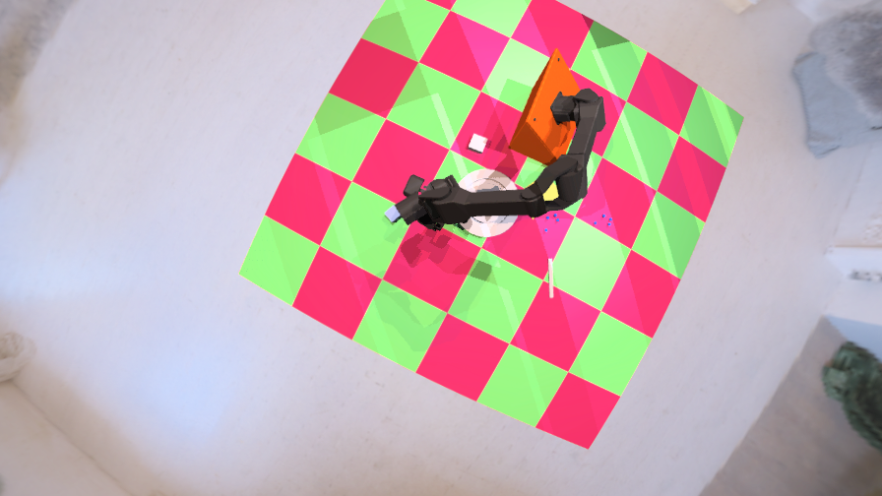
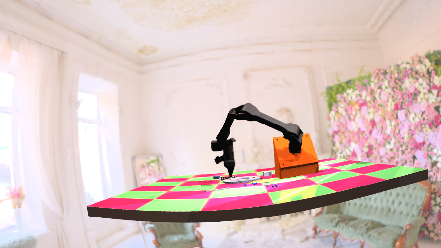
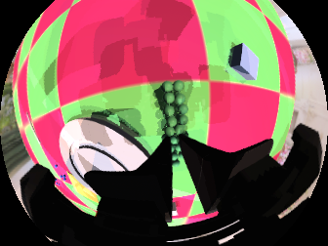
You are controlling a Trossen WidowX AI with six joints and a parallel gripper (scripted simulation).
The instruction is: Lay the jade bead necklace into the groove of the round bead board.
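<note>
My gripper tip is 8 cm past the round bead board and 12 cm to the right of it. Round my gripper tip: pale blue cube: 10 cm ahead, 10 cm to the right; white cube: 21 cm behind; yellow patch: 18 cm behind, 24 cm to the left, 1 cm below.
</note>
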